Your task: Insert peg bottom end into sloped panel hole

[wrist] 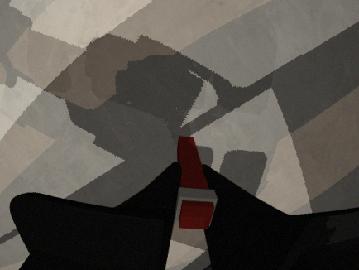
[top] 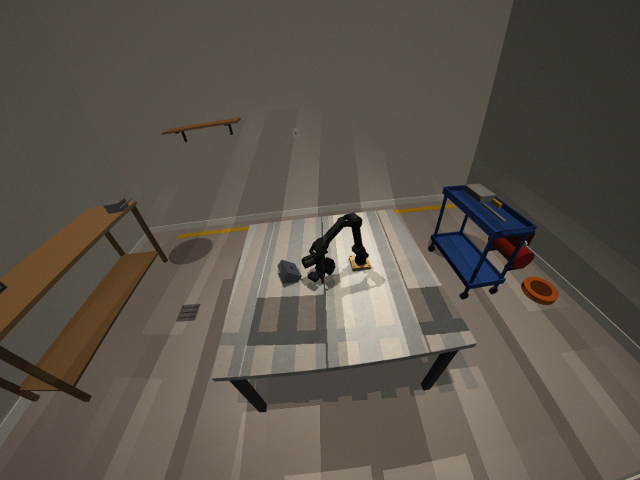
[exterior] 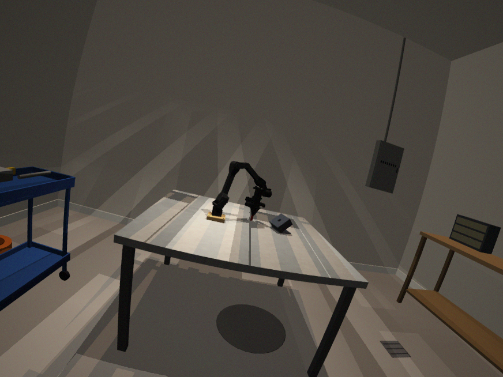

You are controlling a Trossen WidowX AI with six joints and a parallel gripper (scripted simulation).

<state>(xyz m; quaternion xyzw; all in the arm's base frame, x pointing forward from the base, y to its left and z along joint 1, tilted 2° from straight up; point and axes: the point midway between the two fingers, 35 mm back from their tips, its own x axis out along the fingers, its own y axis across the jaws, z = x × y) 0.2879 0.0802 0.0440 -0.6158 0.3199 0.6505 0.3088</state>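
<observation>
The dark sloped panel lies 180 mm ahead of my gripper tip, 120 mm to the right of it and 10 mm above it. The rest, counted from my gripper tip: red peg: 20 mm above.
</observation>
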